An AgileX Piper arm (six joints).
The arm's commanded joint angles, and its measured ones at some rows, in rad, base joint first. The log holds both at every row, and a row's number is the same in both.
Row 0, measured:
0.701, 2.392, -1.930, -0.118, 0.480, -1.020
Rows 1 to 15, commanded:
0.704, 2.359, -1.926, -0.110, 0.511, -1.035
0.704, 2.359, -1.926, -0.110, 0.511, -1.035
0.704, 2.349, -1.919, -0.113, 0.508, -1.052
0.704, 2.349, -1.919, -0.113, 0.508, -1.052
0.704, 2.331, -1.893, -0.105, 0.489, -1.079
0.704, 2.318, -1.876, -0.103, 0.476, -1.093
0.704, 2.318, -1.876, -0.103, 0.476, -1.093
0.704, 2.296, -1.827, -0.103, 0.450, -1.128
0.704, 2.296, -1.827, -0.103, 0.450, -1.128
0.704, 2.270, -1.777, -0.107, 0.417, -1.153
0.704, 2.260, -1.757, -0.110, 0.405, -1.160
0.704, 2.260, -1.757, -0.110, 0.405, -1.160
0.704, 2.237, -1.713, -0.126, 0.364, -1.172
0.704, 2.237, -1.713, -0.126, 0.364, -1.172
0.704, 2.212, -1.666, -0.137, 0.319, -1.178
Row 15, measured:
0.703, 2.263, -1.713, -0.113, 0.409, -1.154
